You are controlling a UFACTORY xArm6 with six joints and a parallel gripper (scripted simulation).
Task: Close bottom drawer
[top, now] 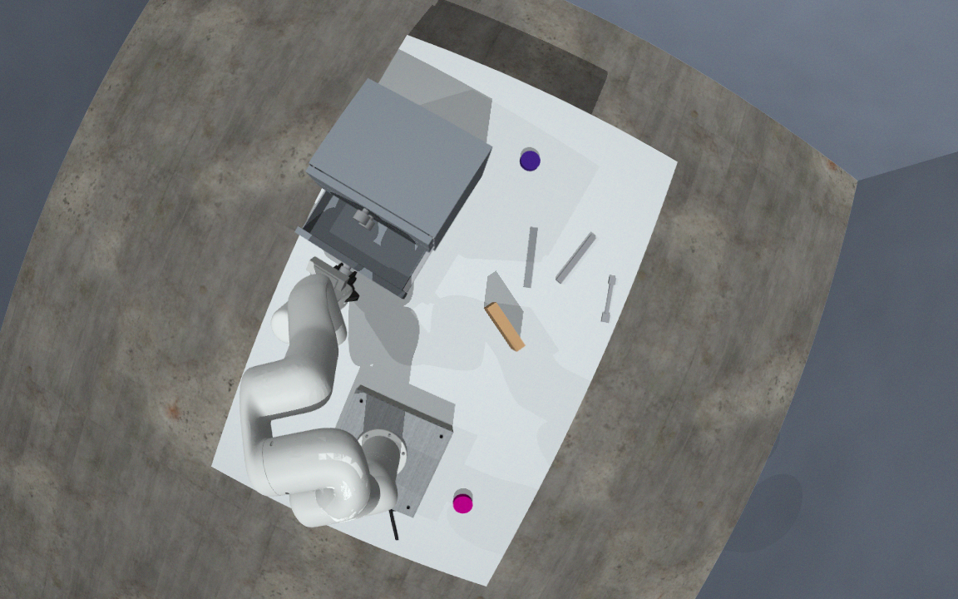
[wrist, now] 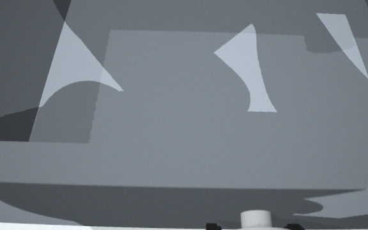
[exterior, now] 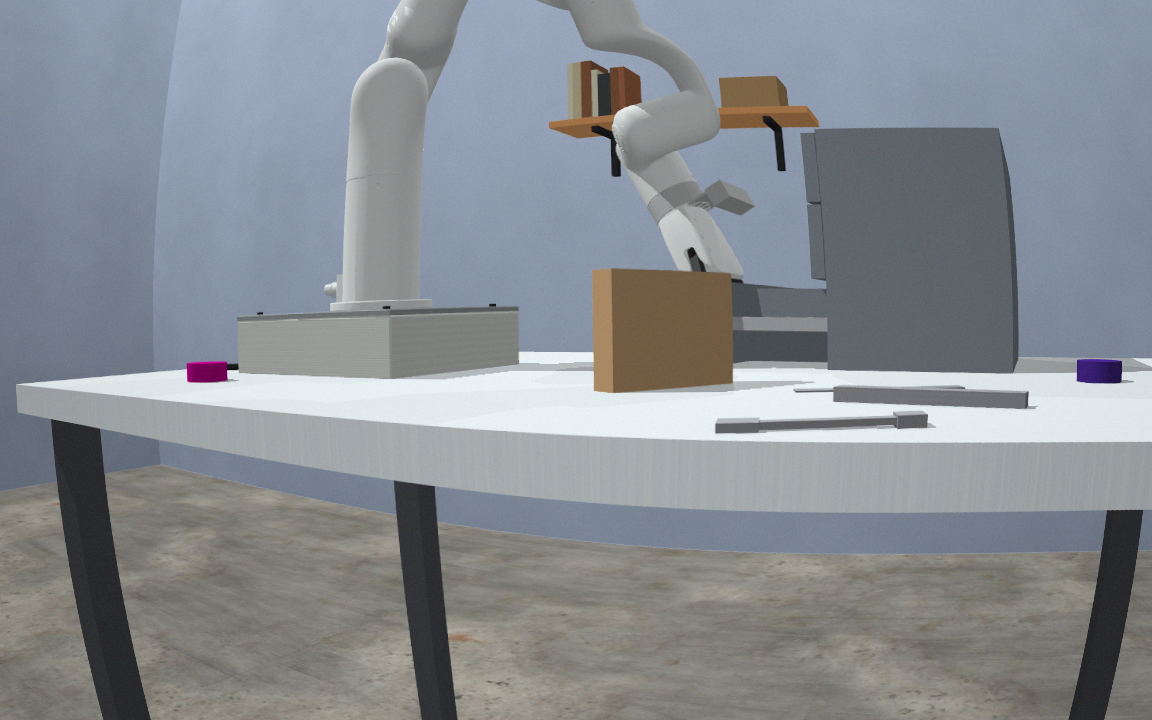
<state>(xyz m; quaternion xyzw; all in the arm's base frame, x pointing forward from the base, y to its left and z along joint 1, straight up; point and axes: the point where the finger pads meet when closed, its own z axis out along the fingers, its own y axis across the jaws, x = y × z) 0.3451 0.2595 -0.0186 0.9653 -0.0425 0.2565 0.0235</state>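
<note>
The drawer is 13 cm ahead of my hand, 1 cm to the right of it and 2 cm below it. Also, from my hand: magenta disc 40 cm behind, 51 cm to the right, 4 cm below; then block 6 cm ahead, 39 cm to the right; then purple disc 46 cm ahead, 28 cm to the right, 4 cm below.
</note>
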